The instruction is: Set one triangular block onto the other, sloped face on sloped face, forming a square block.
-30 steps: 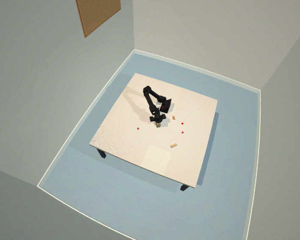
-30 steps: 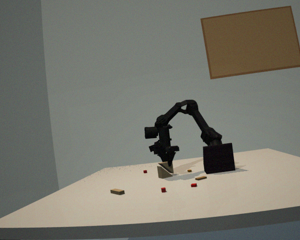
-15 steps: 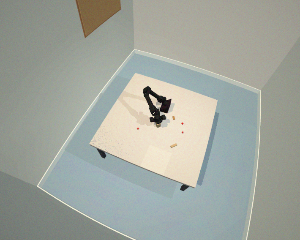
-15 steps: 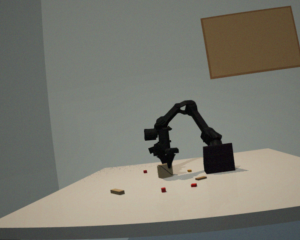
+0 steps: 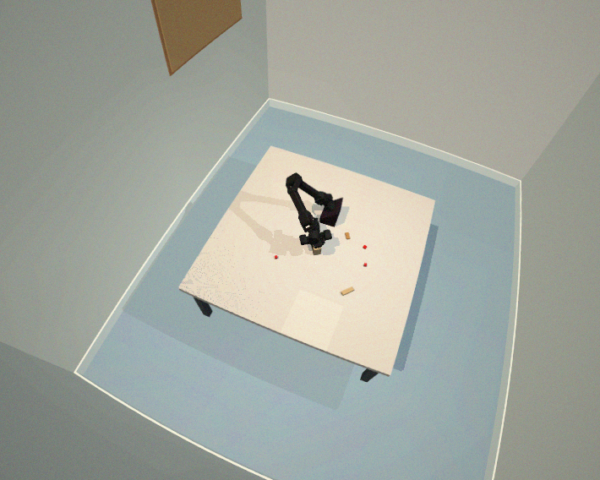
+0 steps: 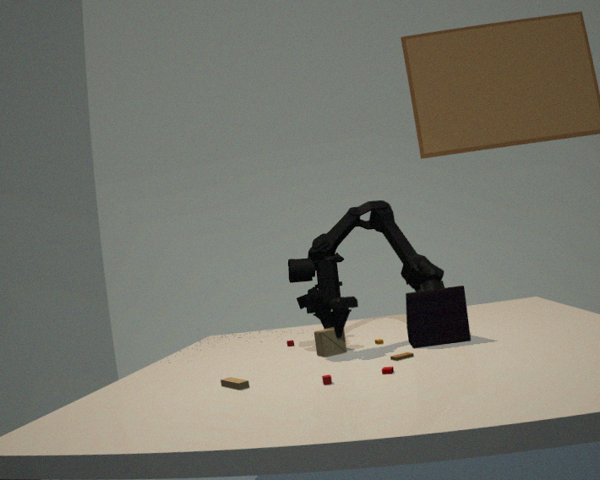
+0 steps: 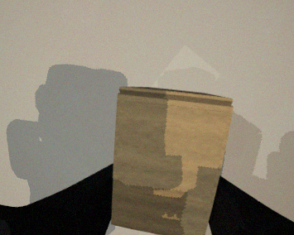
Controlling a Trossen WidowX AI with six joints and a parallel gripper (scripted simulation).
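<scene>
The tan triangular block is 1 cm above my gripper tip. Also, from my gripper tip: orange piece (12 cm behind, 7 cm to the right, 4 cm below).
</scene>
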